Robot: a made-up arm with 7 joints. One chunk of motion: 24 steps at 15 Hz.
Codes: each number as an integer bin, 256 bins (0 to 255) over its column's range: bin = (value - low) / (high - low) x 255, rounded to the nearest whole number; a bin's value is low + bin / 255 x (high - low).
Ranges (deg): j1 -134.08..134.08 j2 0..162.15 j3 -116.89..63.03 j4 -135.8..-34.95 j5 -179.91..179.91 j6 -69.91..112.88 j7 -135.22..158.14
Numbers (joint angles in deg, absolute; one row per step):
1: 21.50 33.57 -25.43 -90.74 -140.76 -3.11 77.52
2: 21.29 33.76 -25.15 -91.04 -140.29 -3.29 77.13
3: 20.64 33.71 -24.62 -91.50 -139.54 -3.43 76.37
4: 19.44 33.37 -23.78 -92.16 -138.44 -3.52 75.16
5: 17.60 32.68 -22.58 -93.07 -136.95 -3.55 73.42
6: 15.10 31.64 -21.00 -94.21 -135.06 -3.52 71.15
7: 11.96 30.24 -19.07 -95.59 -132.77 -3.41 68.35
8: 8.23 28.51 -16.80 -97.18 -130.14 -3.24 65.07
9: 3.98 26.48 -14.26 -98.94 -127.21 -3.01 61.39
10: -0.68 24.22 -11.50 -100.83 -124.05 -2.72 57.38
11: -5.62 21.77 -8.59 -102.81 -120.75 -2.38 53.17
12: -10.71 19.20 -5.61 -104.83 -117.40 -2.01 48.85
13: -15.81 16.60 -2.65 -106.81 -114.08 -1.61 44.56
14: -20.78 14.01 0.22 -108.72 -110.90 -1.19 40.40
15: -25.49 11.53 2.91 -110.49 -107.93 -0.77 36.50
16: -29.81 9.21 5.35 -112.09 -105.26 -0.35 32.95
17: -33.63 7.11 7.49 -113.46 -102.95 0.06 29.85
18: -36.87 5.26 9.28 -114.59 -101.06 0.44 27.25
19: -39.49 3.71 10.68 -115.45 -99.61 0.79 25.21
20: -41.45 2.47 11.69 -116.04 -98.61 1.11 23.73
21: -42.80 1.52 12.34 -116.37 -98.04 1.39 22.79
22: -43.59 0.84 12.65 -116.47 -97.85 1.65 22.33
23: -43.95 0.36 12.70 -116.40 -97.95 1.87 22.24
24: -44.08 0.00 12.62 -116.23 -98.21 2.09 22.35
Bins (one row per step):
1: 148 53 130 114 28 93 185
2: 148 53 130 113 28 93 185
3: 147 53 131 112 29 93 184
4: 146 52 132 110 29 93 183
5: 144 51 134 108 30 93 181
6: 142 50 136 105 32 93 179
7: 139 48 139 102 33 93 177
8: 135 45 142 98 35 93 174
9: 131 42 145 93 37 93 171
10: 127 38 149 88 40 94 167
11: 122 34 153 83 42 94 164
12: 117 30 158 78 44 95 160
13: 112 26 162 73 47 95 156
14: 108 22 166 68 49 96 153
15: 103 18 170 64 51 96 149
16: 99 14 173 60 53 97 146
17: 96 11 176 56 55 98 143
18: 92 8 179 54 56 98 141
19: 90 6 181 51 57 99 139
20: 88 4 182 50 58 99 138
21: 87 2 183 49 58 99 137
22: 86 1 184 49 58 100 137
23: 86 1 184 49 58 100 137
24: 86 0 184 49 58 100 137

